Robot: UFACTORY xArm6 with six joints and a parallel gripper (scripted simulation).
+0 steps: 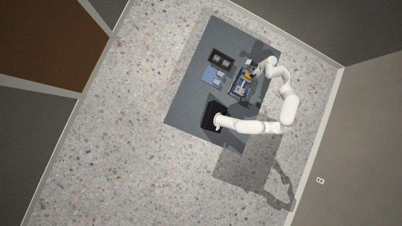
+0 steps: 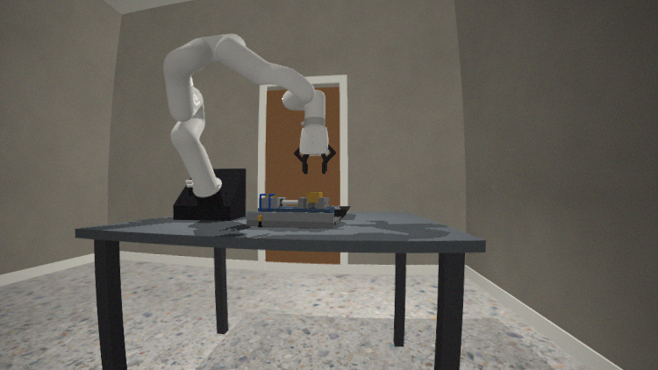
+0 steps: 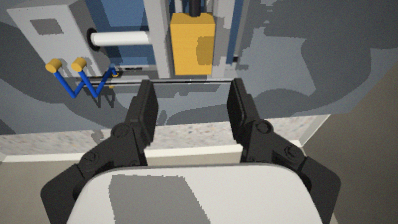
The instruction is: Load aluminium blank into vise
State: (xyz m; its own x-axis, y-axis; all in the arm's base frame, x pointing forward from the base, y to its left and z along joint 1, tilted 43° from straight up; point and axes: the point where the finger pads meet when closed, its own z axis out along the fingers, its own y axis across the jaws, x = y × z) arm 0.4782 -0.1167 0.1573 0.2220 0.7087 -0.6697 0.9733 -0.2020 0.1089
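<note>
The brass blank lies 100 mm below my hand. Also, from my hand: vise 160 mm below, 60 mm behind, 20 mm to the left.
</note>
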